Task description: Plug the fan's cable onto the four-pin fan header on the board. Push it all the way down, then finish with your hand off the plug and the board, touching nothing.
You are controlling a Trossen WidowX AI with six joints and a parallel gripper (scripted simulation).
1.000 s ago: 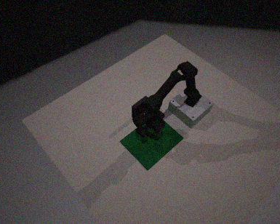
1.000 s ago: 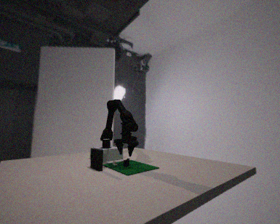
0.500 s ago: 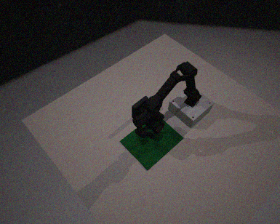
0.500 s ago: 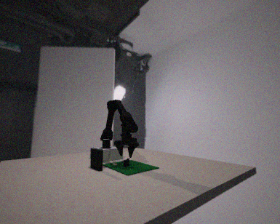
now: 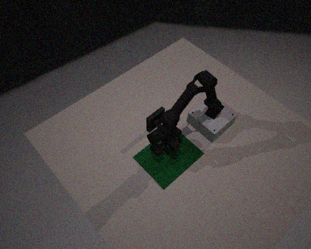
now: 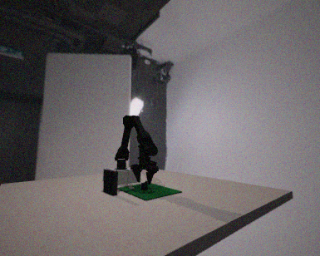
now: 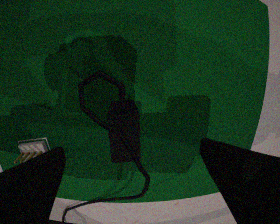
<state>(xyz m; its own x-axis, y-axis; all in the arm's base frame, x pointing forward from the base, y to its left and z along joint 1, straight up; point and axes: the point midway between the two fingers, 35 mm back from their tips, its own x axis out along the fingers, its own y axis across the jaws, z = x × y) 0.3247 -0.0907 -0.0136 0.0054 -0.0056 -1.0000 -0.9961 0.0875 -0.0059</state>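
Now: gripper tip 2 cm above the fan plug and 1 cm to the right of it. The rest, counted from my gripper tip: green board (6 cm below, 3 cm to the left); black fan (14 cm to the right, 11 cm behind, 2 cm above); four-pin fan header (10 cm behind, 4 cm below, 1 cm to the right).
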